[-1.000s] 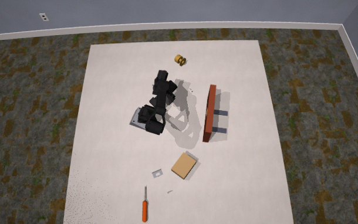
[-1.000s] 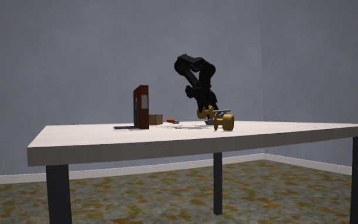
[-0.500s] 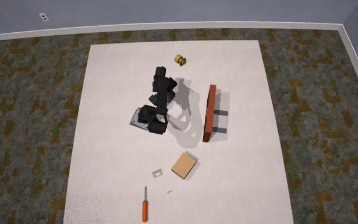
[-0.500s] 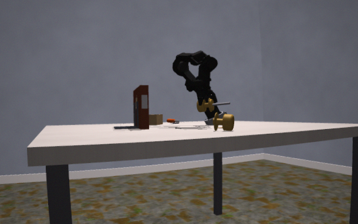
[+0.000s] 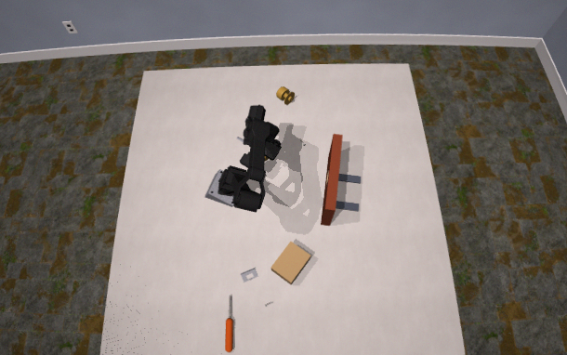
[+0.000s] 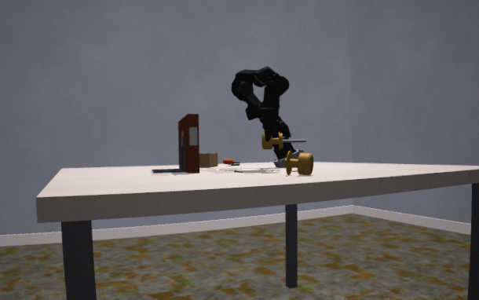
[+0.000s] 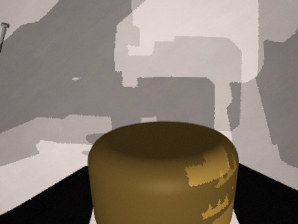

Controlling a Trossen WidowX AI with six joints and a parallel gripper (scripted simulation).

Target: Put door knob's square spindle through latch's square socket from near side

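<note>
Now: the grey latch socket 260 mm ahead of my hand, 110 mm to the right of it and 10 mm below it. Also, from my hand: red-brown wooden door slab: 260 mm ahead, 110 mm to the right, 20 mm below; grey latch plate: 280 mm ahead, 40 mm to the left, 10 mm below; tan plate: 20 mm behind, 170 mm to the left, 130 mm below.
</note>
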